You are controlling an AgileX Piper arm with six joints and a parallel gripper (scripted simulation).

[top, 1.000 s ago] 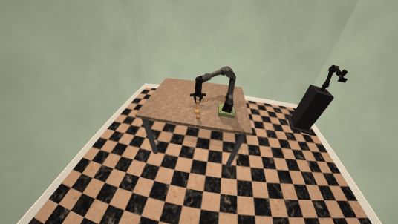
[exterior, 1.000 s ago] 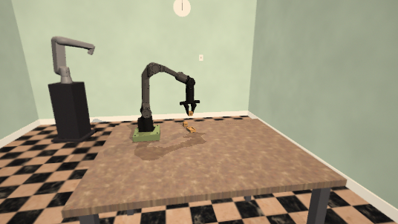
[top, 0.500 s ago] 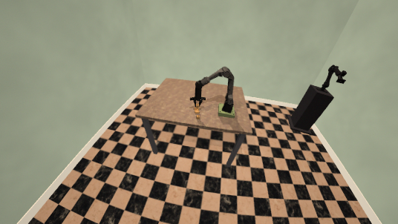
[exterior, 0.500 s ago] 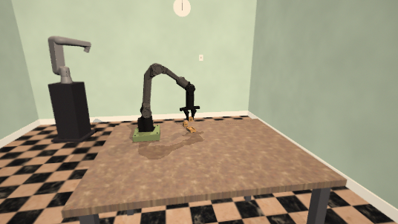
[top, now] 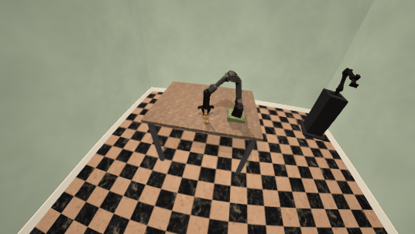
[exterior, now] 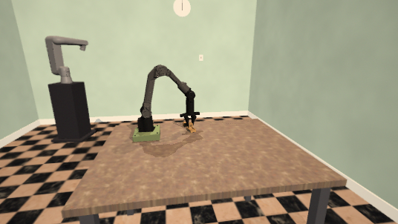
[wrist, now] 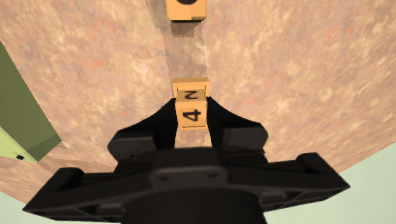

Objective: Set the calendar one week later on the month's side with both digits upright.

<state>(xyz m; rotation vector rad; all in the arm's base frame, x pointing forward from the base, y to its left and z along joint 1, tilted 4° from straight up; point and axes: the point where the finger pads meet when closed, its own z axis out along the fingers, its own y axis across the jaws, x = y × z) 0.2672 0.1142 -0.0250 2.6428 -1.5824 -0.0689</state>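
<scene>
Now: the orange tray 30 mm below my hand, 10 mm to the right of it and 10 mm ahead of it.
</scene>
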